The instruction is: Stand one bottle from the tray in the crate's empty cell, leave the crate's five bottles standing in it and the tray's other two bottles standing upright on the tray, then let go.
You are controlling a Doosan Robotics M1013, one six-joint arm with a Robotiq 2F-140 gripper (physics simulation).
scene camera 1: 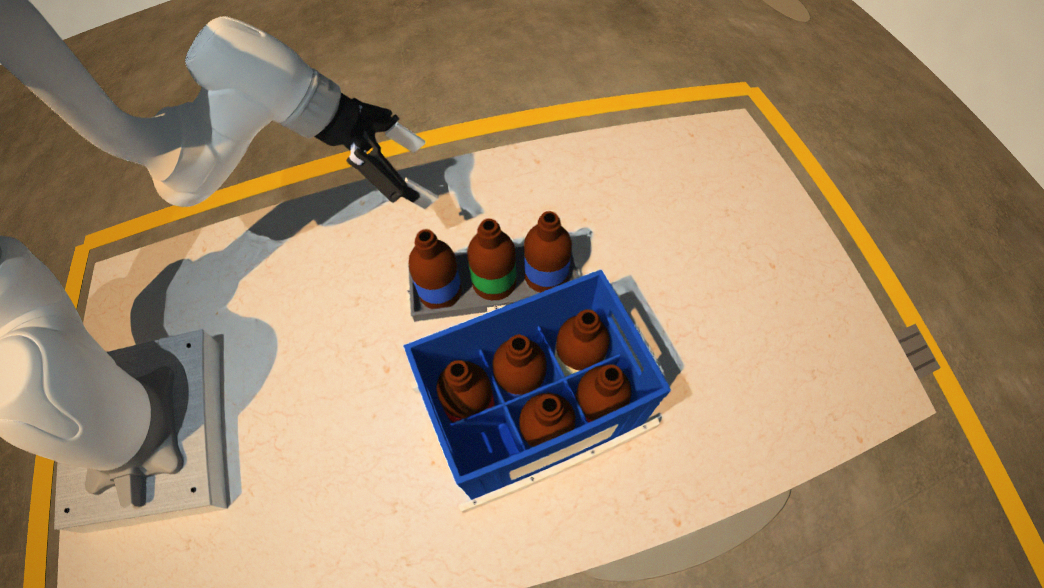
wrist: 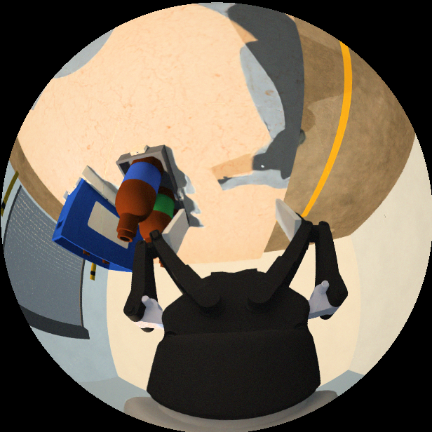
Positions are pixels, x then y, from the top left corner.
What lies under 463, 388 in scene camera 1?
A red-labelled bottle.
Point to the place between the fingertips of my gripper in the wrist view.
At 230, 213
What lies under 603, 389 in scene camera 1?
A red-labelled bottle.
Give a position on a green-banded bottle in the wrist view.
162, 213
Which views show the green-banded bottle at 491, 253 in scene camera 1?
Scene camera 1 and the wrist view: all of them.
